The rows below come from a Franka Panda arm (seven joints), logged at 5 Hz.
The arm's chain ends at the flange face. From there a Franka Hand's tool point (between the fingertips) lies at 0.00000 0.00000 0.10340 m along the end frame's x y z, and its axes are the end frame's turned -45 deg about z.
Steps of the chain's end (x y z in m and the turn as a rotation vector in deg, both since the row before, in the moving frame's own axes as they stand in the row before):
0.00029 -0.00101 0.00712 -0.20 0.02 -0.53
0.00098 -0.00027 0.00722 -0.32 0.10 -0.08
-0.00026 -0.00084 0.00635 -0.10 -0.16 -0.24
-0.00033 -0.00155 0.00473 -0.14 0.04 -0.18
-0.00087 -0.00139 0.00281 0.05 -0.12 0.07
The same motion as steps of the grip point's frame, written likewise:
0.00069 -0.00023 0.00712 -0.16 -0.13 -0.53
0.00060 0.00104 0.00722 -0.30 -0.16 -0.08
0.00008 -0.00085 0.00635 0.04 -0.18 -0.24
0.00074 -0.00110 0.00473 -0.13 -0.07 -0.18
0.00028 -0.00182 0.00281 0.12 -0.05 0.07

